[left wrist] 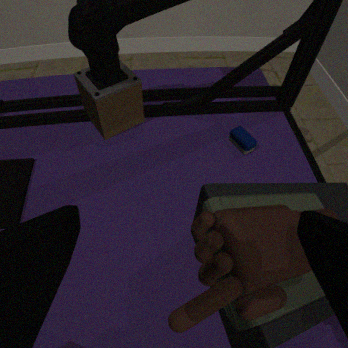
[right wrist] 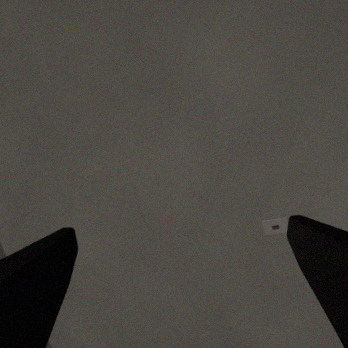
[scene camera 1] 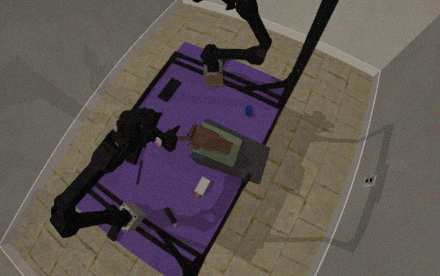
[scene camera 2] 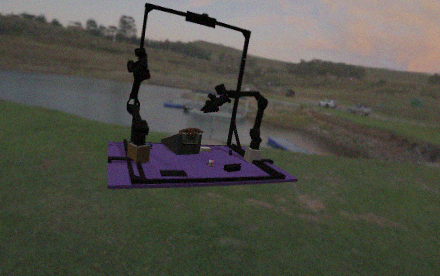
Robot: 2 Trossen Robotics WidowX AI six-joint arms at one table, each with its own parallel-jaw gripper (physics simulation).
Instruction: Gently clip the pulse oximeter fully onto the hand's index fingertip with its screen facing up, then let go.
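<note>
My left gripper [scene camera 1: 170, 119] open, holding nothing. My right gripper [right wrist: 183, 232] likewise open, holding nothing. Visible too, my left gripper [left wrist: 191, 219]. Index finger [left wrist: 180, 319] in view.
</note>
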